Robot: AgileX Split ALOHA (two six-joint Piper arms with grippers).
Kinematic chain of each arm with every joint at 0, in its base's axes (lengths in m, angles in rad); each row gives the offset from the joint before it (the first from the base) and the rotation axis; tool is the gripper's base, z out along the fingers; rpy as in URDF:
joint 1: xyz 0 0 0.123 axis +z
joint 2: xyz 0 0 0 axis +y
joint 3: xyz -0.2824 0 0.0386 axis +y
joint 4: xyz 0.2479 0 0.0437 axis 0.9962 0 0.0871
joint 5: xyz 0 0 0 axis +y
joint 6: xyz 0.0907 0 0.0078 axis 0.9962 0 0.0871
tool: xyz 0 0 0 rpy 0 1.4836 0
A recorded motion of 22 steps. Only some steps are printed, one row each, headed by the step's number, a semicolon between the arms.
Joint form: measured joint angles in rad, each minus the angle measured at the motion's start. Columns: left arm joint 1, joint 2, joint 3, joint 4, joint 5, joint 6; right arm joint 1, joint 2, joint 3, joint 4, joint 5, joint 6.
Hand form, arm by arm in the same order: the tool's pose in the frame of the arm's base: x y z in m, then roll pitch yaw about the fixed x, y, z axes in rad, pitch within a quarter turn. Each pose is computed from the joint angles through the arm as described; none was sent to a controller.
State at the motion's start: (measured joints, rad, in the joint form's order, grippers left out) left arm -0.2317 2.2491 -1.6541 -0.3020 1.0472 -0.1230; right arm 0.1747 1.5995 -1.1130 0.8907 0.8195 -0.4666
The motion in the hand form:
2: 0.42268 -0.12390 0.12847 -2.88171 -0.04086 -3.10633; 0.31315 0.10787 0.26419 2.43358 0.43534 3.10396
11: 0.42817 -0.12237 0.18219 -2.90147 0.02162 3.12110; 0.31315 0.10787 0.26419 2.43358 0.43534 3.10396
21: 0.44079 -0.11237 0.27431 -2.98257 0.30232 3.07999; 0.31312 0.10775 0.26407 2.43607 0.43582 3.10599
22: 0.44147 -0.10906 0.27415 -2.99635 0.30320 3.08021; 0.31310 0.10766 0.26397 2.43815 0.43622 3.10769
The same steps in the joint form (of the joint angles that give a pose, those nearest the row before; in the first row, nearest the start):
2: 0.0000 0.0000 -0.0021 0.0004 0.0071 -0.0009; 0.0000 0.0000 0.0000 0.0000 0.0000 0.0000
11: 0.0000 -0.0640 -0.1120 0.0525 0.1307 0.0033; 0.0000 0.0000 0.0000 0.0000 0.0000 0.0000
21: 0.0036 -0.1545 -0.3135 0.1869 0.1623 0.0040; 0.0000 0.0000 0.0000 -0.0025 0.0000 0.0000
22: 0.0086 -0.1545 -0.3134 0.2000 0.1636 0.0040; 0.0000 0.0000 0.0000 -0.0046 0.0000 0.0000

